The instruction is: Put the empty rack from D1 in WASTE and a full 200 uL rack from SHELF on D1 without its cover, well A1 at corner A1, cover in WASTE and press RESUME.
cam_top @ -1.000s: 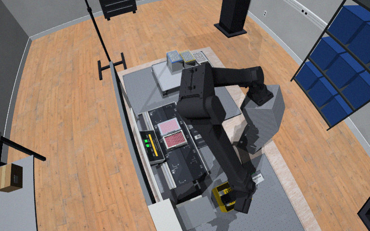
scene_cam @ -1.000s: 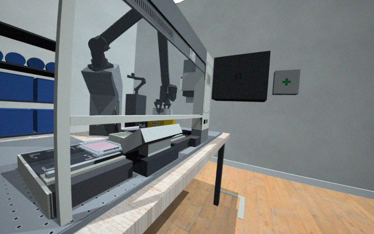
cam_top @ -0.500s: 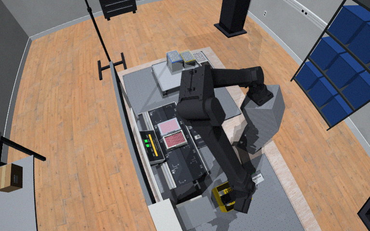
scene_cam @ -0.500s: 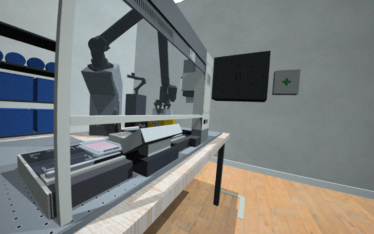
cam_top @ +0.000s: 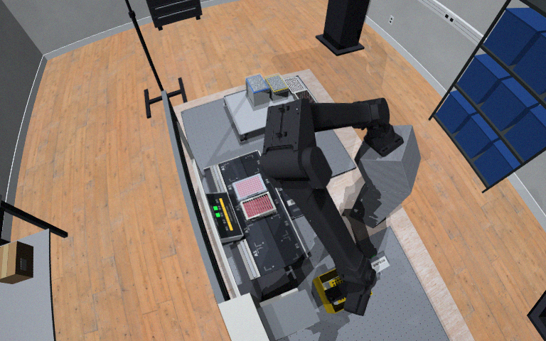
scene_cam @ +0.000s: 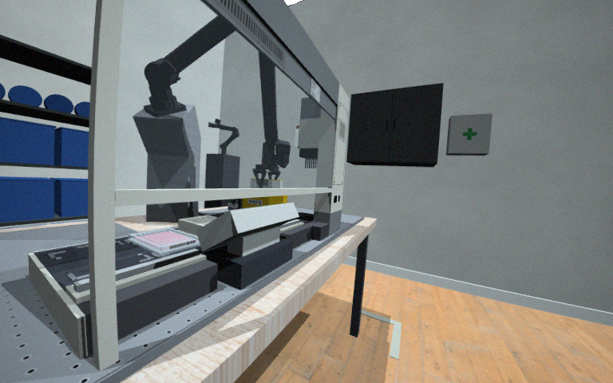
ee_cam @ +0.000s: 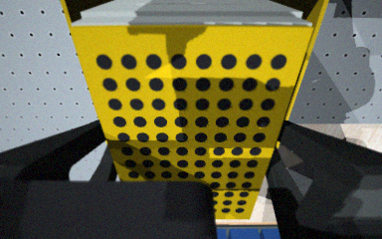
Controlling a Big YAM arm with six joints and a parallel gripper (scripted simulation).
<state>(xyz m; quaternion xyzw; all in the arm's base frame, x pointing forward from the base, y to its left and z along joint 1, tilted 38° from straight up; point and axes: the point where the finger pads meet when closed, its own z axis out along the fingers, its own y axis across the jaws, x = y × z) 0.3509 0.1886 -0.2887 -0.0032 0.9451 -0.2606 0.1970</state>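
Right now the yellow tip rack is 1 cm ahead of my hand and 1 cm above it. Round my hand: yellow waste bin: 12 cm below; spare nest: 3 cm behind, 41 cm to the right, 16 cm below; resume box: 17 cm behind, 1 cm to the right, 10 cm below.
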